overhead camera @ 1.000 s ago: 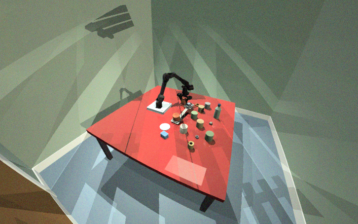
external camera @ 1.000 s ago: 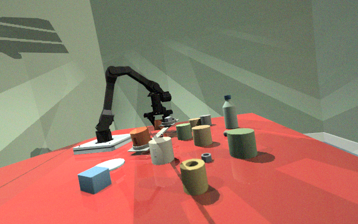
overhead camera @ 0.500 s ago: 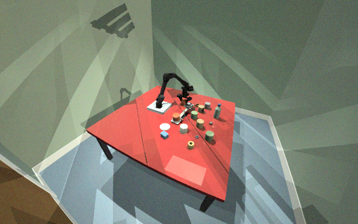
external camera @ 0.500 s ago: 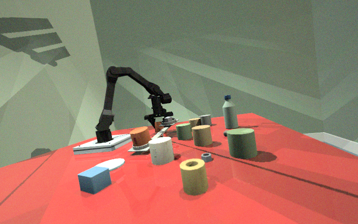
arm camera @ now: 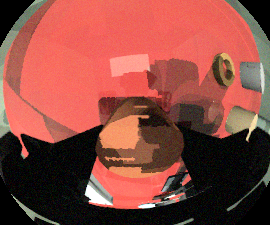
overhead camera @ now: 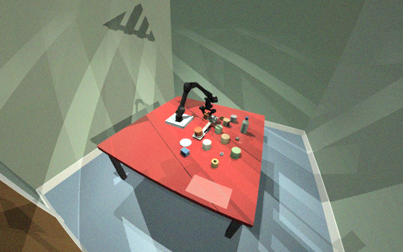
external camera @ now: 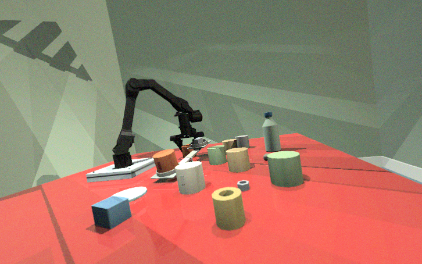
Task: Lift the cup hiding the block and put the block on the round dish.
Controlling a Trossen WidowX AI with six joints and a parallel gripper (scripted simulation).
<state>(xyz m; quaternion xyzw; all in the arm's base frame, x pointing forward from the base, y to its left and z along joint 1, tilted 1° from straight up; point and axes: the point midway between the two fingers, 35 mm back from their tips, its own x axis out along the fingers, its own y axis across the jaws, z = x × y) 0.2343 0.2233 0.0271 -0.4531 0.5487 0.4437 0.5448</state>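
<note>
Now: gripper tip 48 cm to the left of the round white dish, 3 cm past it and 2 cm above it. Round my gripper tip: cream cup 48 cm to the right, 15 cm ahead, 1 cm above; then small balance 23 cm to the right, 7 cm ahead, 1 cm above; then grey-green bottle 42 cm ahead, 11 cm to the right, 9 cm above.
</note>
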